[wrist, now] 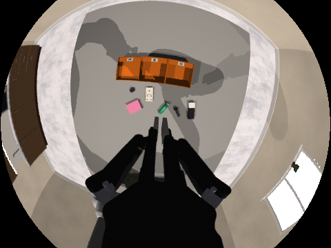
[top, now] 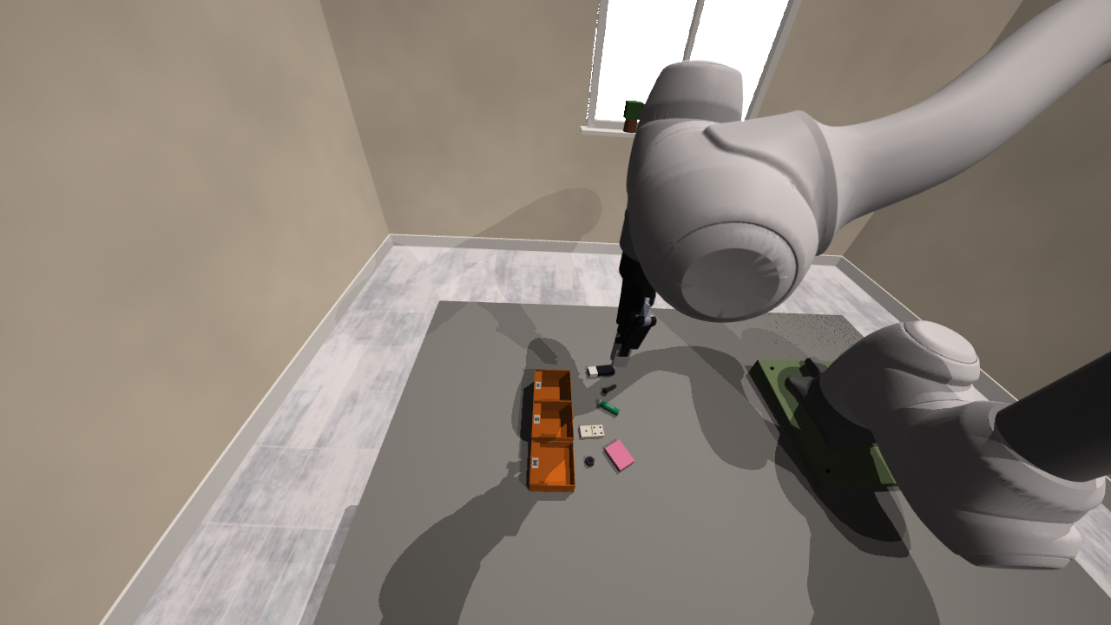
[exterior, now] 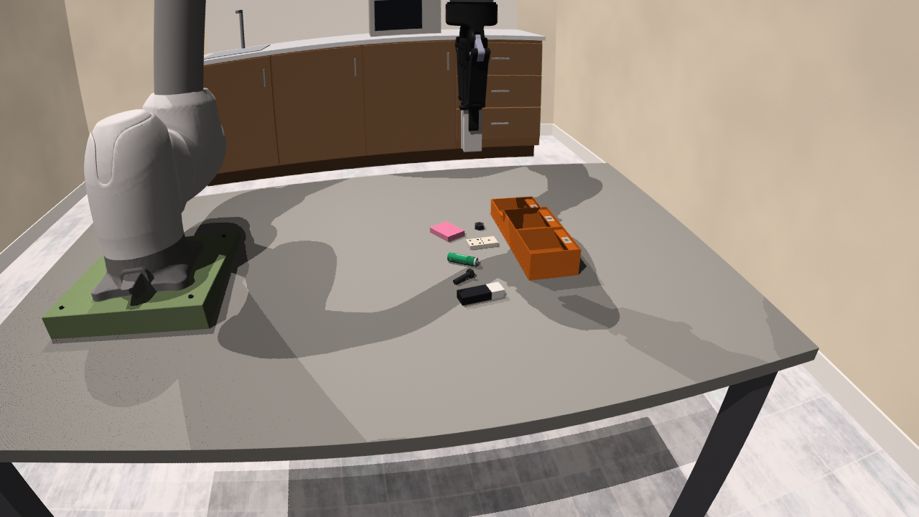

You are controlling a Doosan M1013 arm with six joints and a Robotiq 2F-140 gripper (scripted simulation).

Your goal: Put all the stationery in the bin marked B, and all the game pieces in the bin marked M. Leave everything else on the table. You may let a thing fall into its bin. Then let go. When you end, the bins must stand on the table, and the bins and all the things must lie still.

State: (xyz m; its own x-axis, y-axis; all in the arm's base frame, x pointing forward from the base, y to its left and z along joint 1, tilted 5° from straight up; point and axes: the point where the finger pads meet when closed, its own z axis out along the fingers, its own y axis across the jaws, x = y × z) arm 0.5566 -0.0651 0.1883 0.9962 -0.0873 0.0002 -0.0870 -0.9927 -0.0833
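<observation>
The orange three-compartment bin lies 12 cm ahead of my hand, 3 cm to the left of it and 20 cm below it. Also, from my hand: green battery (2 cm behind, 1 cm to the right, 21 cm below); cream domino (3 cm ahead, 4 cm to the left, 21 cm below); black bolt (3 cm behind, 6 cm to the right, 21 cm below).
</observation>
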